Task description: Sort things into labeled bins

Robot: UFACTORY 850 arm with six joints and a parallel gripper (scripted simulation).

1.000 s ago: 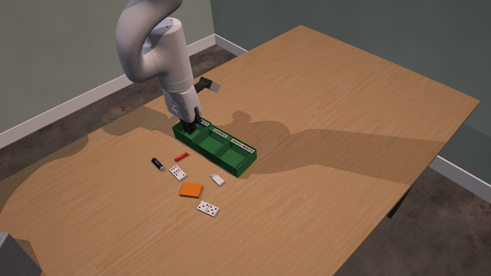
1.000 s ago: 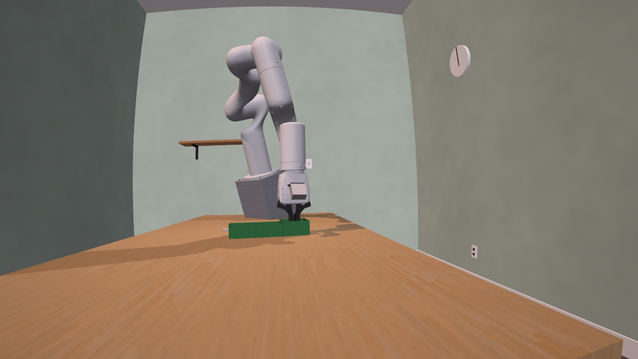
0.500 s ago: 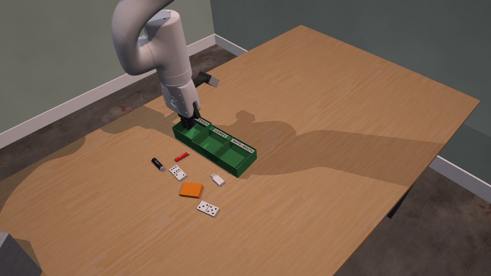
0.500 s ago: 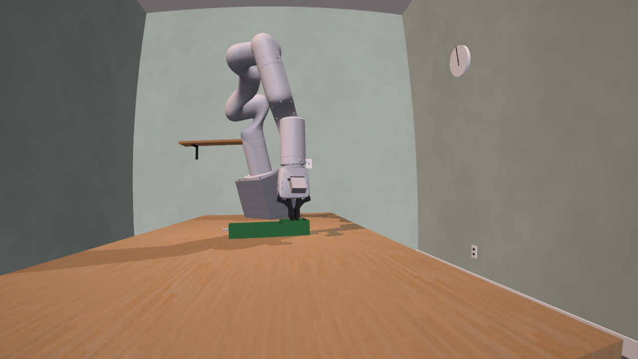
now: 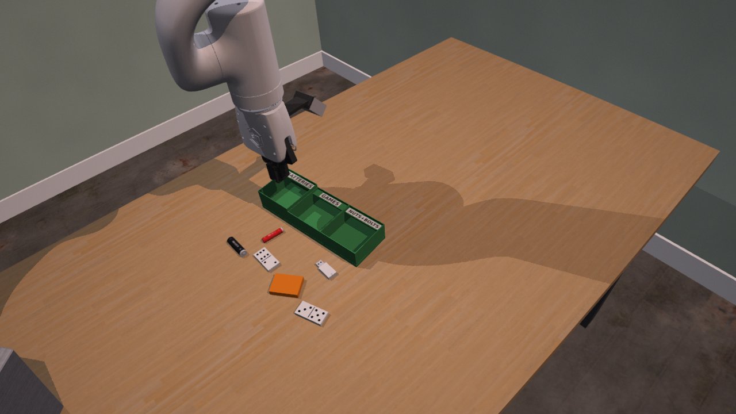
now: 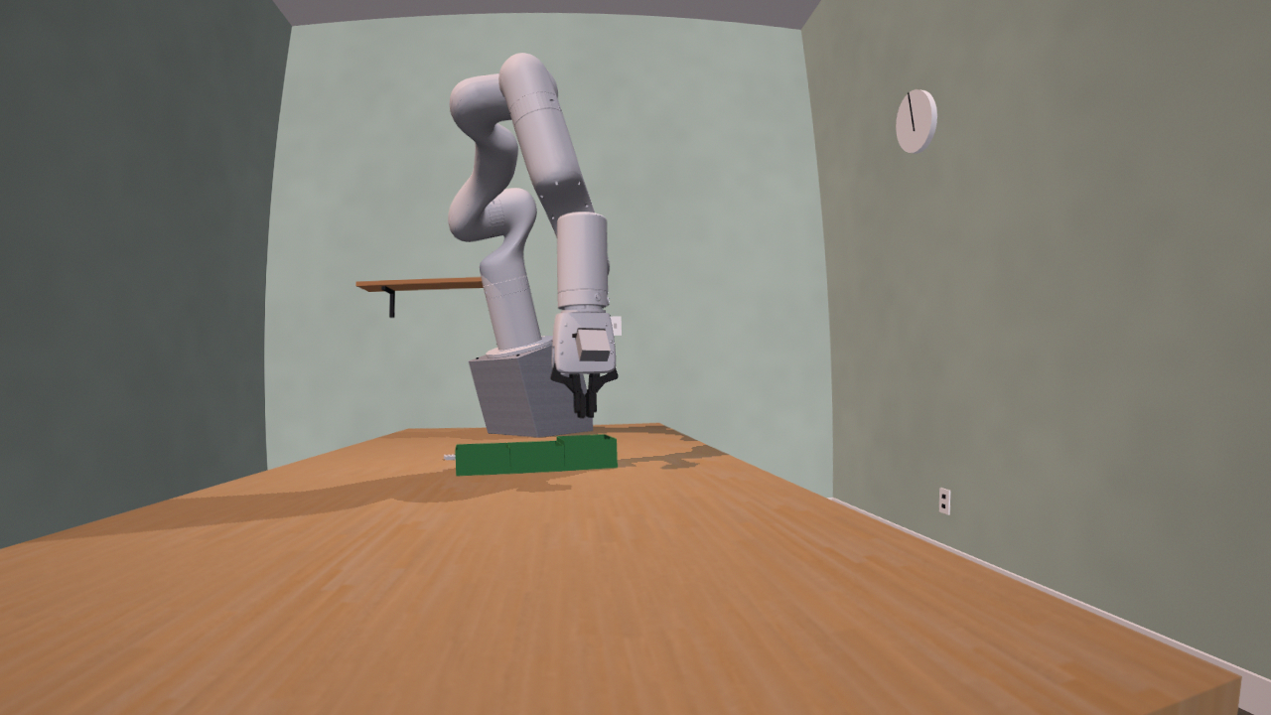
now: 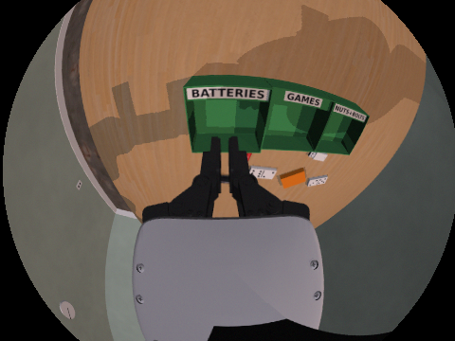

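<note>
Right now the green bin row is 20 mm ahead of my hand, 90 mm to the right of it and 80 mm below it. Also, from my hand: black battery 140 mm behind, 20 mm to the right, 90 mm below; then red battery 70 mm behind, 40 mm to the right, 90 mm below; then white USB stick 60 mm behind, 180 mm to the right, 100 mm below.
</note>
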